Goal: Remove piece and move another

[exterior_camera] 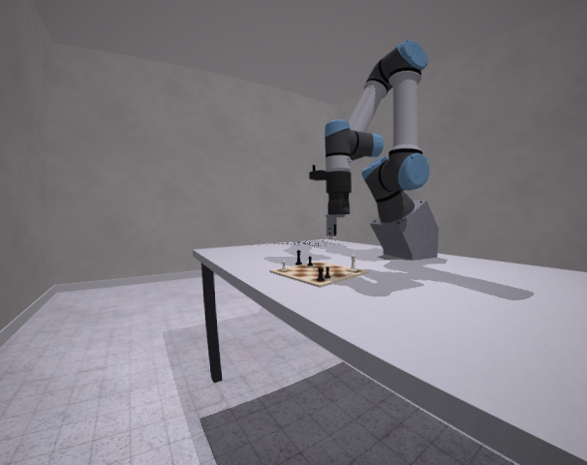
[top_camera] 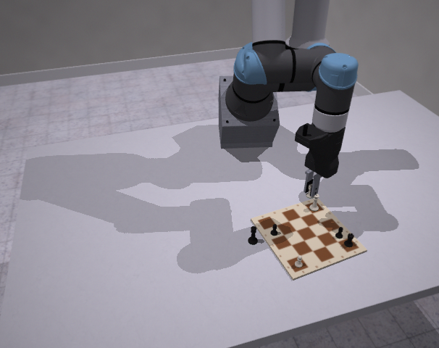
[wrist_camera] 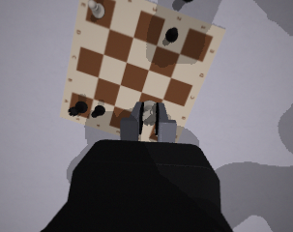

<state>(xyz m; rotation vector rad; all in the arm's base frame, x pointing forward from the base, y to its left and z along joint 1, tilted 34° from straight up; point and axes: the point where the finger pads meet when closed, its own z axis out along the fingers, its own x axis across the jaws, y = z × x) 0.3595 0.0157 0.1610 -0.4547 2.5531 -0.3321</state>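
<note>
The tall white piece is 10 cm below my hand, 6 cm to the left of it and 4 cm behind it. From my hand the other things lie so: white pawn (12 cm ahead, 11 cm below, 9 cm to the right); chessboard (13 cm below, 4 cm ahead, 2 cm to the right).
</note>
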